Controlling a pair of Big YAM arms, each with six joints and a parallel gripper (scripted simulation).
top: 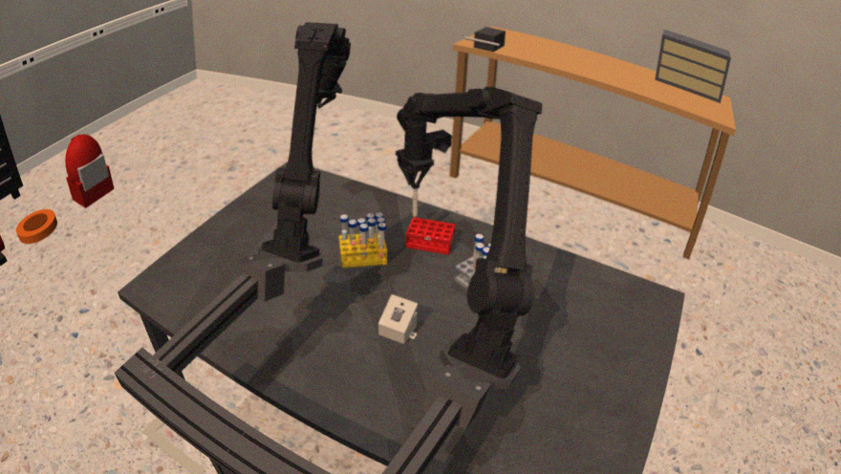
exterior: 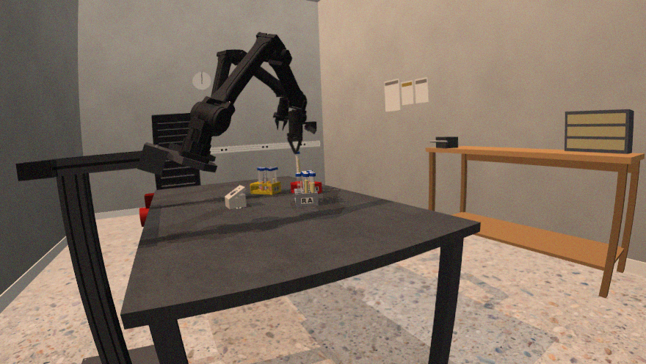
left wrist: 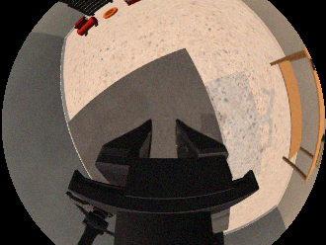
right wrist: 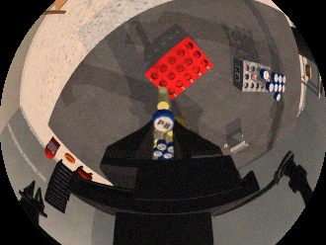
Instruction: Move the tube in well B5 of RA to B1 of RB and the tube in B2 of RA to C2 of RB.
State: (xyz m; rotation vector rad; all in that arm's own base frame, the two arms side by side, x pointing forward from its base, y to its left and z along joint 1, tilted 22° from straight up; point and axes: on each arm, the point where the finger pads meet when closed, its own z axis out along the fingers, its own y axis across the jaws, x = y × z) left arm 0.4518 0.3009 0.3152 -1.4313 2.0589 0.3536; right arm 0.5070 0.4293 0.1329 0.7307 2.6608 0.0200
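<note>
Right now the red rack is 170 mm below my right hand, 50 mm to the right of it and 30 mm ahead of it.
</note>
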